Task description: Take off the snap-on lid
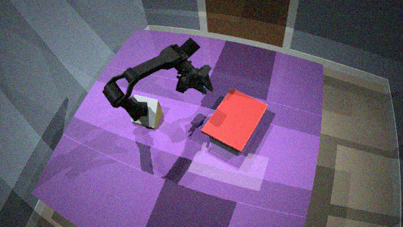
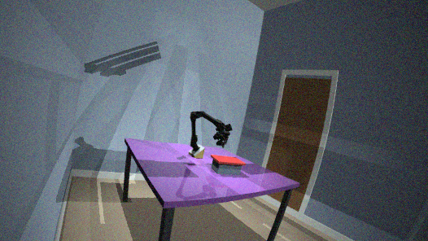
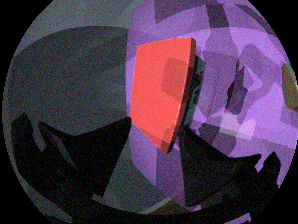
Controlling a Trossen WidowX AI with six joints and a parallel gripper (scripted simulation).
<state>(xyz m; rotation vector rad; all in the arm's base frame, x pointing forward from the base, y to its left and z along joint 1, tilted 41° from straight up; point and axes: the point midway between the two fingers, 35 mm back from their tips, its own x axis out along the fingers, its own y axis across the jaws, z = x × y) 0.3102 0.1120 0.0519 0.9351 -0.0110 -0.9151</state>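
Now: gripper tip 12 cm short of the red lid, 9 cm above it and 5 cm to the left of it. From my gripper tip the other things lie so: storage box: 14 cm below, 12 cm ahead, 5 cm to the right.
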